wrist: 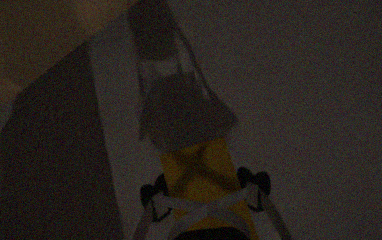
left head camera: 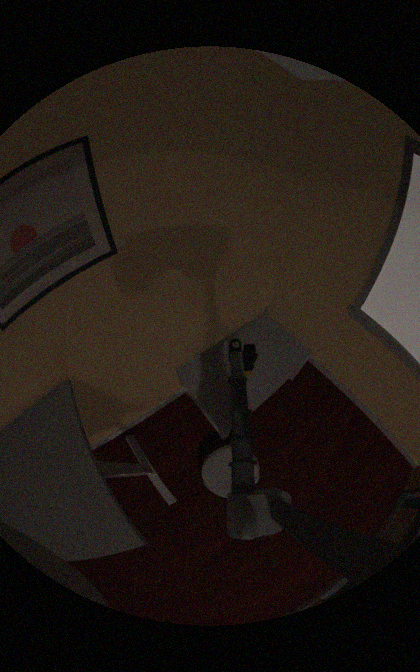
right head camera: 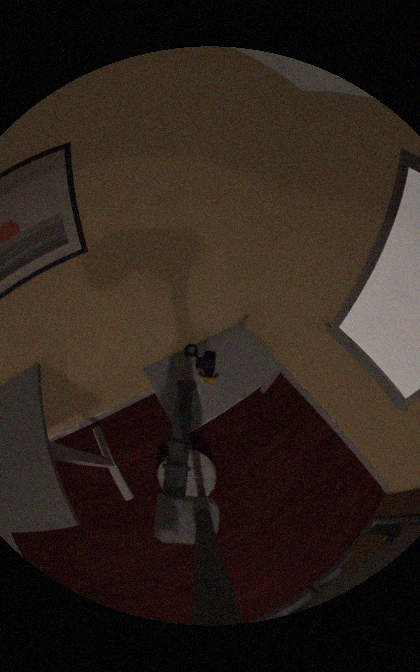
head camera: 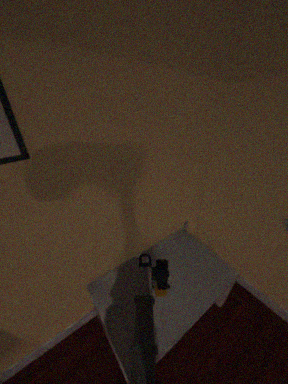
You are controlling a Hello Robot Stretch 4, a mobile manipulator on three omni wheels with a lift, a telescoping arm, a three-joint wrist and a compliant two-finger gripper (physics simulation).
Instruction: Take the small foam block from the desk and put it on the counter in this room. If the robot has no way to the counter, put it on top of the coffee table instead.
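Places are measured from the robot's base along level axes (x left, y down, z back), in metres.
Where they show: gripper, fingertip midpoint: (wrist: 204,184).
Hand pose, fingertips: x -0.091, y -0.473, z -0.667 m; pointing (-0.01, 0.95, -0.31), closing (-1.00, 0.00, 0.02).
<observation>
After its pixels a point has its place.
The small foam block (head camera: 161,292) {z -0.611, x -0.097, y -0.515 m} (left head camera: 248,373) (right head camera: 209,379) (wrist: 200,165) {z -0.680, x -0.089, y -0.519 m} is yellow. My gripper (right head camera: 209,374) (wrist: 204,184) {z -0.667, x -0.091, y -0.473 m} is shut on it, one dark fingertip on each side. The block is over a pale grey surface (head camera: 195,270) {z -0.814, x -0.358, y -0.422 m} (left head camera: 280,345) (right head camera: 245,360) (wrist: 310,100) {z -0.764, x -0.252, y -0.422 m} in the room's corner, which looks like the counter. In the wrist view a dark shadow meets the block's far edge. I cannot tell if the block touches the surface. A larger grey table (left head camera: 60,475) (right head camera: 35,460) stands at the left; I cannot tell if it is the desk.
Tan walls meet behind the corner surface. The larger table's pale leg (left head camera: 162,487) (right head camera: 120,482) reaches out over the dark red floor (left head camera: 340,440) (right head camera: 300,475). A framed picture (left head camera: 55,175) (right head camera: 35,190) hangs at the left, and a bright dark-framed panel (right head camera: 390,270) at the right. The room is dim.
</observation>
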